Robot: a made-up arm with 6 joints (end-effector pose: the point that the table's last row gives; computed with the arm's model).
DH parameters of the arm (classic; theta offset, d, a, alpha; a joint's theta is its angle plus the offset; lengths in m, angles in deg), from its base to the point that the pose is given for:
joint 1: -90 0.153 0.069 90
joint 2: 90 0.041 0.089 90
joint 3: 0 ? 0.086 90
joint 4: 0 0.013 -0.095 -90
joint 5: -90 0.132 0.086 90
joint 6: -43.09 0 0.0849 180
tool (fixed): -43.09 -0.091 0 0
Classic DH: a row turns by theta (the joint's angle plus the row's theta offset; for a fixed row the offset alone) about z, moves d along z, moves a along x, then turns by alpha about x.
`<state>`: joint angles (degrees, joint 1 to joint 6).
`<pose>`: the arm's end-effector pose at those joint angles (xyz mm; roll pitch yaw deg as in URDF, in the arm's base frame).
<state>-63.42 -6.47 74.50 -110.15 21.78 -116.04</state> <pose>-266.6 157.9 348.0 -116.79 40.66 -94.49</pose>
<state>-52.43 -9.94 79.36 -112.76 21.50 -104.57</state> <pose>-295.4 99.9 328.3 -107.87 27.50 -78.19</pose>
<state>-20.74 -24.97 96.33 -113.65 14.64 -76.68</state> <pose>-311.5 -97.5 250.1 -79.20 -8.63 -47.27</pose>
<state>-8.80 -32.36 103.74 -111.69 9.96 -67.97</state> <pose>-283.8 -167.6 209.4 -63.52 -19.25 -43.92</pose>
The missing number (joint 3, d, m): -0.055
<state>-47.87 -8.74 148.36 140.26 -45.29 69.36</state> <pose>88.1 340.0 169.5 -18.67 -37.13 42.01</pose>
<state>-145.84 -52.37 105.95 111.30 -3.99 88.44</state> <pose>10.3 94.4 543.7 135.64 -27.46 -145.87</pose>
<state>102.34 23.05 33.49 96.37 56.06 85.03</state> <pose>-92.8 140.4 207.7 112.62 49.17 77.03</pose>
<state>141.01 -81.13 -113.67 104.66 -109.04 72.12</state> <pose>158.6 171.8 490.9 77.70 -35.59 -13.79</pose>
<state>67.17 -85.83 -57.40 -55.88 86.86 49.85</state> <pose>262.9 133.0 195.3 83.76 -8.09 37.05</pose>
